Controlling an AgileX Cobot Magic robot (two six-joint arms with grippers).
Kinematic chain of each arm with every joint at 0, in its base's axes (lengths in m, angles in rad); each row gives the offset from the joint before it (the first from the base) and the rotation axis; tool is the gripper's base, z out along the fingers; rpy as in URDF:
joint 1: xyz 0 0 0.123 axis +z
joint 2: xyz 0 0 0 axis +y
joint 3: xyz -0.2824 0 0.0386 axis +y
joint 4: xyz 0.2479 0 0.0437 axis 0.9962 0 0.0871
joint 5: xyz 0 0 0 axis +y
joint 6: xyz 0.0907 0 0.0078 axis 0.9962 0 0.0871
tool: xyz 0 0 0 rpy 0 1.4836 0
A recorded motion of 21 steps. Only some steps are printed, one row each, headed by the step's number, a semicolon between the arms.
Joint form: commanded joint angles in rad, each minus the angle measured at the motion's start. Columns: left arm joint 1, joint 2, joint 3, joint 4, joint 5, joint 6; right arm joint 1, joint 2, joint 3, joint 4, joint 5, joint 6.
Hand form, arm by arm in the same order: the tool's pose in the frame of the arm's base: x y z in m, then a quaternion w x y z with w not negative. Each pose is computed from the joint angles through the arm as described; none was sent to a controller.
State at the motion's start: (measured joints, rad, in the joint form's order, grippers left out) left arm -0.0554 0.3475 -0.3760 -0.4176 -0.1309 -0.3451; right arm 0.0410 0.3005 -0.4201 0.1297 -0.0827 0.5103
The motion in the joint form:
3: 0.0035 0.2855 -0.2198 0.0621 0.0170 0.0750; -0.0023 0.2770 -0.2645 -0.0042 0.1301 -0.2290
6: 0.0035 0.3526 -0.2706 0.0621 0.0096 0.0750; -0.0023 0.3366 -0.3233 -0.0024 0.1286 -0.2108
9: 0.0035 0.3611 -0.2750 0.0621 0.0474 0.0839; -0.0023 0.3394 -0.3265 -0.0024 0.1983 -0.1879
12: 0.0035 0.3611 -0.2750 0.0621 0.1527 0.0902; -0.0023 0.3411 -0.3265 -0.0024 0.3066 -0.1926
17: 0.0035 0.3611 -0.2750 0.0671 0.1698 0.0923; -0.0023 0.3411 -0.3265 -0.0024 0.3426 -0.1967
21: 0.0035 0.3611 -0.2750 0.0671 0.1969 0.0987; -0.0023 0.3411 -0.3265 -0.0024 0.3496 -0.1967
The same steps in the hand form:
3: 0.1344 -0.0034 0.3697 0.72150 -0.19751 0.61883 -0.23973; 0.1162 0.0051 0.3927 0.73808 0.11728 0.64255 0.16912
6: 0.1488 -0.0039 0.3781 0.71894 -0.19929 0.62199 -0.23776; 0.1278 0.0055 0.4051 0.73659 0.12369 0.64108 0.17651
9: 0.1511 -0.0052 0.3751 0.70625 -0.19612 0.63852 -0.23460; 0.1290 0.0063 0.3995 0.71162 0.13291 0.66541 0.18212
12: 0.1515 -0.0086 0.3662 0.67088 -0.19139 0.67734 -0.23345; 0.1296 0.0076 0.3895 0.67396 0.13404 0.70498 0.17554
17: 0.1515 -0.0091 0.3647 0.66566 -0.18854 0.68405 -0.23114; 0.1294 0.0080 0.3863 0.66139 0.13334 0.71765 0.17249
21: 0.1514 -0.0100 0.3624 0.65672 -0.18552 0.69410 -0.22917; 0.1293 0.0081 0.3856 0.65886 0.13348 0.72004 0.17216

